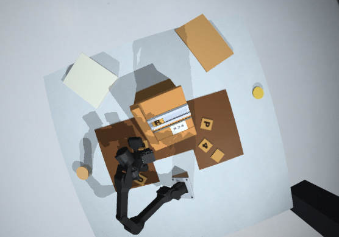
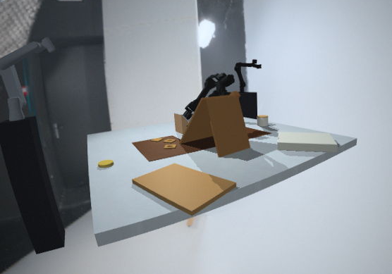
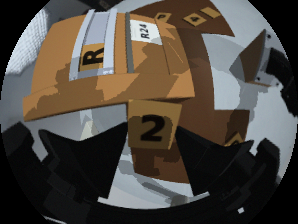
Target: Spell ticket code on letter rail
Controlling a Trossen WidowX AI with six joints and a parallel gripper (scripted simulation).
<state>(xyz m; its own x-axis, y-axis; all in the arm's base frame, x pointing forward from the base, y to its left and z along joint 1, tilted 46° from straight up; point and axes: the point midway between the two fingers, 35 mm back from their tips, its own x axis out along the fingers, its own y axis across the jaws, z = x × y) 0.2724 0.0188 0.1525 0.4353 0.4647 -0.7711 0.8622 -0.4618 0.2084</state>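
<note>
Right now my gripper tip is 20 mm short of the white ticket, 200 mm to the left of it and 50 mm above it. Also, from my gripper tip: brown mat 90 mm behind, 120 mm to the right, 140 mm below; then orange slab 420 mm ahead, 490 mm to the right, 130 mm below; then cream slab 430 mm ahead, 200 mm to the left, 120 mm below.
</note>
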